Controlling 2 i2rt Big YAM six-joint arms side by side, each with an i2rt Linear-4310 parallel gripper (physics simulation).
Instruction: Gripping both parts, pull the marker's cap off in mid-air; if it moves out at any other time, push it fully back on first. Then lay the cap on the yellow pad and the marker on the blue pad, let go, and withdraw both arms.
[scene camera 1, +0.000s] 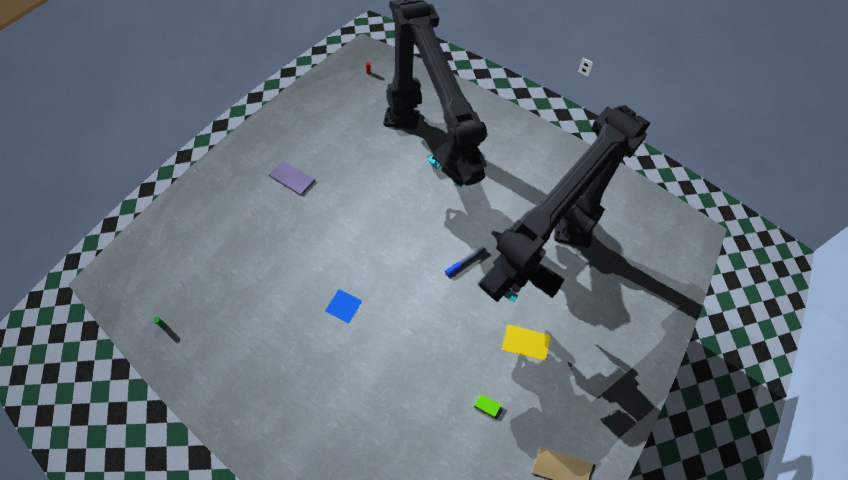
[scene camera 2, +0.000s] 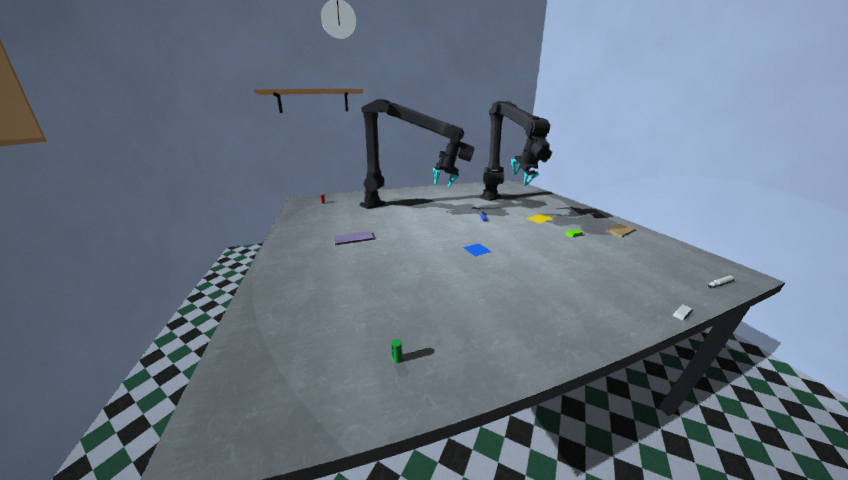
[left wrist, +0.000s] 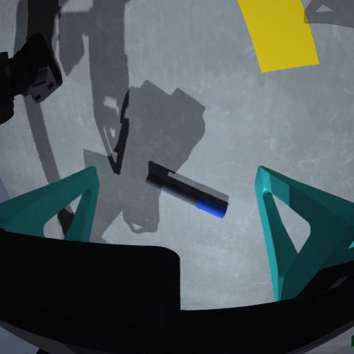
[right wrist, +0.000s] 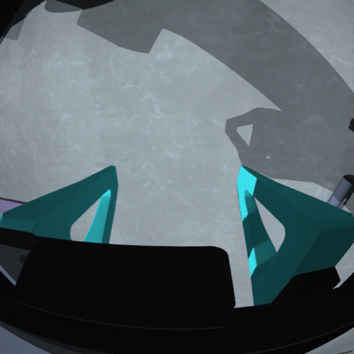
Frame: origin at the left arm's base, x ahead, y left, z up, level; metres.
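Where they show: left gripper, fingertip midpoint: (scene camera 2: 520, 179); right gripper, fingertip midpoint: (scene camera 1: 446, 176) (scene camera 2: 441, 185); left arm's base, origin of the base link: (scene camera 1: 572, 233) (scene camera 2: 489, 197); right arm's base, origin of the base link: (scene camera 1: 401, 119) (scene camera 2: 372, 205).
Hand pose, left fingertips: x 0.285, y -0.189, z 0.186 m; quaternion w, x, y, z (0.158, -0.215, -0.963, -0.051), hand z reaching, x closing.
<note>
Each offset is from my left fingertips to the top centre of the thing.
The marker (scene camera 1: 468, 260) (scene camera 2: 483, 217) (left wrist: 180, 194) (right wrist: 343, 189) lies on the table, with a blue end, a grey barrel and a dark other end. No gap shows between its parts. My left gripper (scene camera 2: 521, 177) (left wrist: 176, 174) is open and empty, high above the table; in its wrist view the marker shows below, between the fingers. My right gripper (scene camera 1: 445, 173) (scene camera 2: 443, 184) (right wrist: 177, 174) is partly open and empty, above the table to the marker's upper left in scene camera 1. The blue pad @(0.434 m right, 0.099 m ahead, 0.185 m down) (scene camera 1: 343, 306) (scene camera 2: 477, 249) and yellow pad @(0.078 m left, 0.099 m ahead, 0.185 m down) (scene camera 1: 526, 342) (scene camera 2: 539, 218) (left wrist: 282, 37) are bare.
A bright green block @(0.002 m right, 0.294 m ahead, 0.171 m down) (scene camera 1: 487, 405) (scene camera 2: 573, 233) and a tan slab @(0.221 m left, 0.429 m ahead, 0.178 m down) (scene camera 1: 562, 465) (scene camera 2: 620, 230) lie beyond the yellow pad. A purple slab @(0.733 m right, 0.291 m back, 0.178 m down) (scene camera 1: 291, 177) (scene camera 2: 354, 237), a green cylinder @(0.948 m right, 0.300 m ahead, 0.138 m down) (scene camera 2: 396, 350) and a red cylinder @(0.631 m right, 0.865 m back, 0.138 m down) (scene camera 1: 368, 68) stand farther off. Two white objects lie near the table's right edge in scene camera 2.
</note>
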